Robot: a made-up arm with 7 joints. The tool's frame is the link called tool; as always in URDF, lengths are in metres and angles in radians.
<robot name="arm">
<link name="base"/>
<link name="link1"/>
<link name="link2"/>
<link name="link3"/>
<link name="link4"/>
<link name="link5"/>
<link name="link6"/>
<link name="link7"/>
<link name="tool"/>
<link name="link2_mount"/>
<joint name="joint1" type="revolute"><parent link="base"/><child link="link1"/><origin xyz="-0.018 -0.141 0.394" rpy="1.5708 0 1.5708"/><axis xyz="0 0 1"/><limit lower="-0.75" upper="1.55" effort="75" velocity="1.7"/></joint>
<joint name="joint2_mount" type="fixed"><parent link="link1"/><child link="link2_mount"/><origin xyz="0.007 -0.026 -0.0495" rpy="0 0 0"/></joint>
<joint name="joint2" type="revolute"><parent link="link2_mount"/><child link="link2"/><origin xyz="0.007 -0.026 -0.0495" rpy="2.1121 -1.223 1.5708"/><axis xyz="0 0 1"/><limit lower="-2.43" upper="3.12" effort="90" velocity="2.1"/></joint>
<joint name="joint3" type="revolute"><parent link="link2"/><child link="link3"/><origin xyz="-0.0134 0.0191 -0.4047" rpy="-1.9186 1.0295 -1.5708"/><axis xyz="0 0 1"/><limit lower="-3.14" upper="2.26" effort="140" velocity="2.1"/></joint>
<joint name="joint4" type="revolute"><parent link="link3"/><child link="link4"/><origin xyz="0.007 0.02 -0.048" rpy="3.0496 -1.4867 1.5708"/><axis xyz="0 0 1"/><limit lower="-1.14" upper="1.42" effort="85" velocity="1.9"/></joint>
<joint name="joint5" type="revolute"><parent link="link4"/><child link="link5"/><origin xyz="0.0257 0.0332 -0.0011" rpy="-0.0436 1.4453 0"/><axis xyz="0 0 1"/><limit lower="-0.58" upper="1.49" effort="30" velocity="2.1"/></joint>
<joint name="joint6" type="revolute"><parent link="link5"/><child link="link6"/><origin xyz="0.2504 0.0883 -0.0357" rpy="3.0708 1.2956 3.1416"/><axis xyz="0 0 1"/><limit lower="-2.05" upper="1.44" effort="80" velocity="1.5"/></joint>
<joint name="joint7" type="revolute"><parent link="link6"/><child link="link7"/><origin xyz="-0.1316 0.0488 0.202" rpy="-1.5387 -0.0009 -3.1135"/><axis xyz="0 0 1"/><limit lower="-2.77" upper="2.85" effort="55" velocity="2.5"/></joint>
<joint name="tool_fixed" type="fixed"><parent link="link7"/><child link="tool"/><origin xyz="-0.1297 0.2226 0.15" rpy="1.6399 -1.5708 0"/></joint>
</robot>
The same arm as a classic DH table. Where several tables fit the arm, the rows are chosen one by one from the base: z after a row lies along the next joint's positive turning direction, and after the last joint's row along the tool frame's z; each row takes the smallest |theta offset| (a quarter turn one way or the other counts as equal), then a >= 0, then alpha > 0; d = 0 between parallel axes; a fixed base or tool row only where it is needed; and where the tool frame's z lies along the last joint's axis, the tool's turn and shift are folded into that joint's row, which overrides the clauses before.
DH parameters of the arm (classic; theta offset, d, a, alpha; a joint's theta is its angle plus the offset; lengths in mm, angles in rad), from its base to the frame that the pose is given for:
base (fixed): -1.5708 394.0 141.0 -1.5708
joint1: -1.0563 -119.4 -52.2 1.7473
joint2: 0.0000 -419.6 -22.2 -1.7473
joint3: 0.9641 -53.5 5.1 -1.6545
joint4: 0.0362 16.1 32.0 1.4453
joint5: 0.0680 63.8 69.7 1.8453
joint6: -1.5226 469.9 -130.2 1.5387
joint7: 0.0682 97.5 114.0 -1.5708
tool (fixed): -1.5708 -231.0 0.0 0.0000
Joint limits (rad, base to tool): -0.7500..1.5500 -2.4300..3.1200 -3.1400..2.2600 -1.1400..1.4200 -0.5800..1.4900 -2.0500..1.4400 -2.7700..2.8500

